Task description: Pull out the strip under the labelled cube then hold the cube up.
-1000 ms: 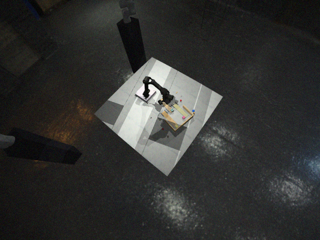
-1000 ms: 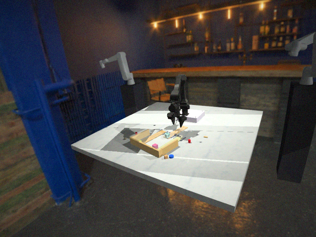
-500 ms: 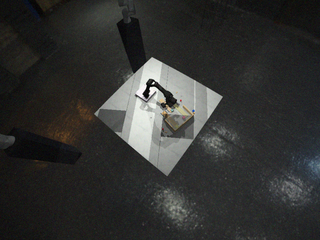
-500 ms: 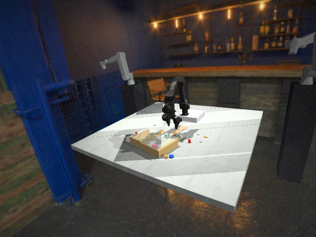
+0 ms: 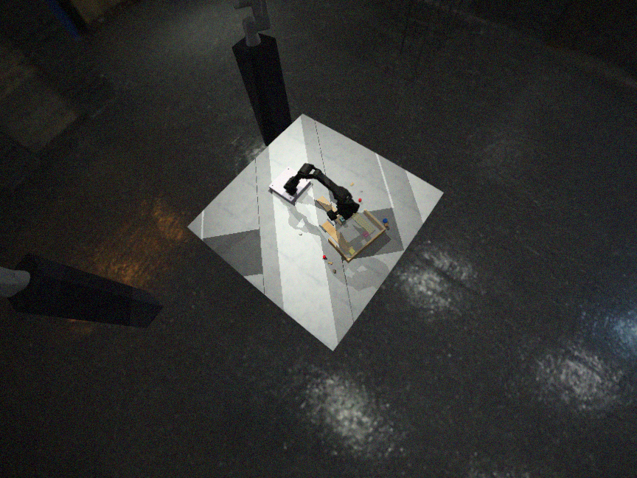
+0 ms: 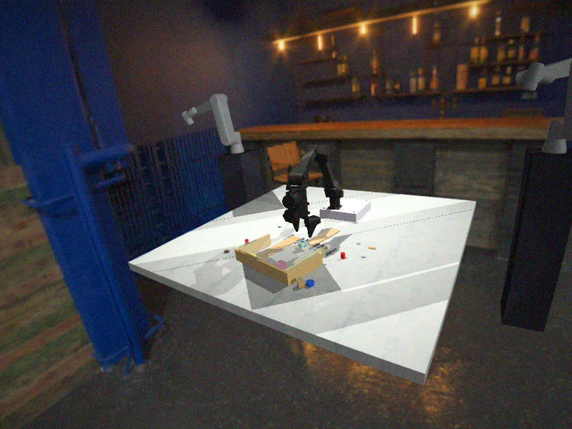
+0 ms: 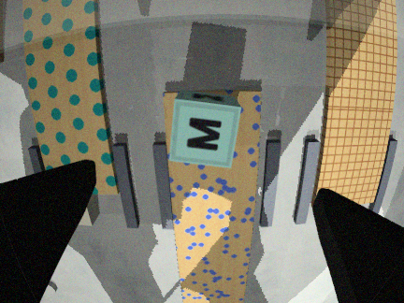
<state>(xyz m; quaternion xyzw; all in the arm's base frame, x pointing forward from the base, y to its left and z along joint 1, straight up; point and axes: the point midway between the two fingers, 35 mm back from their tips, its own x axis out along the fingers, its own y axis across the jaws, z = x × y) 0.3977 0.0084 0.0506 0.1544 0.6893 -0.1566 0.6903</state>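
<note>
Now: gripper tip 4 cm above the teal cube labelled m and 1 cm short of it. From my gripper tip the other things lie so: small tan block (27 cm ahead, 12 cm to the left, 5 cm below); then blue disc (25 cm ahead, 15 cm to the left, 6 cm below).
</note>
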